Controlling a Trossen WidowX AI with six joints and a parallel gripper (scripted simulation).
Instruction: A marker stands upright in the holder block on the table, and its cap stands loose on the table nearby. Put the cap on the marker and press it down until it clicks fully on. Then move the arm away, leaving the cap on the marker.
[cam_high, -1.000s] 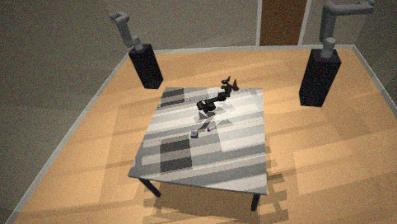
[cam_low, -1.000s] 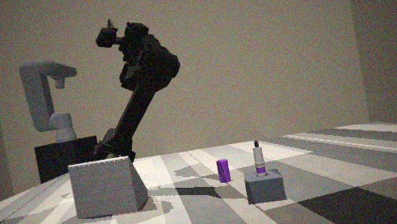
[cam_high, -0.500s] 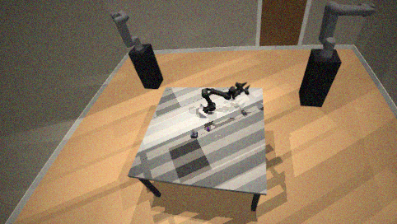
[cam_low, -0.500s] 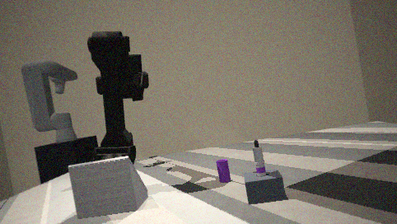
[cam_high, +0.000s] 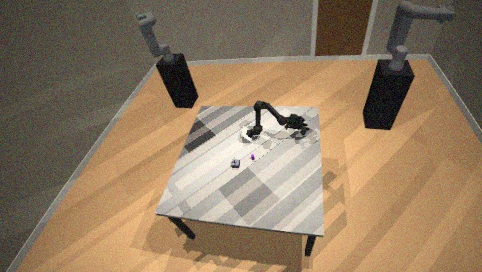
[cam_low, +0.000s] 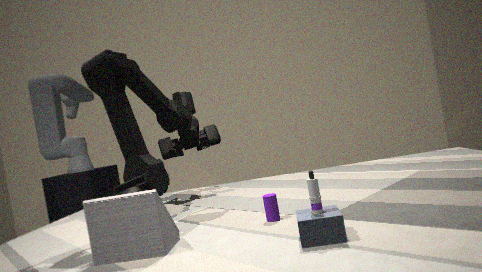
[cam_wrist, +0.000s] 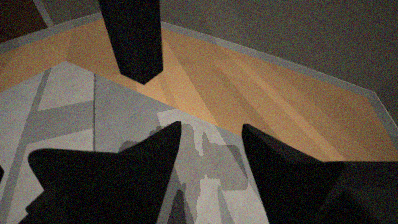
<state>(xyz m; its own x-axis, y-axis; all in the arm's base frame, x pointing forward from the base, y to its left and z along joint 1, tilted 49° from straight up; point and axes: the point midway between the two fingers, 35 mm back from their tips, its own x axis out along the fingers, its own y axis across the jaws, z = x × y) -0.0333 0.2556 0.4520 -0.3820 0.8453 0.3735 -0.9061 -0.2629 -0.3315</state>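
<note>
My gripper tip is now 300 mm short of the purple cap, 450 mm to the left of it and 110 mm above it. Also, from my gripper tip: dark grey holder block 380 mm ahead, 590 mm to the right, 120 mm below.
</note>
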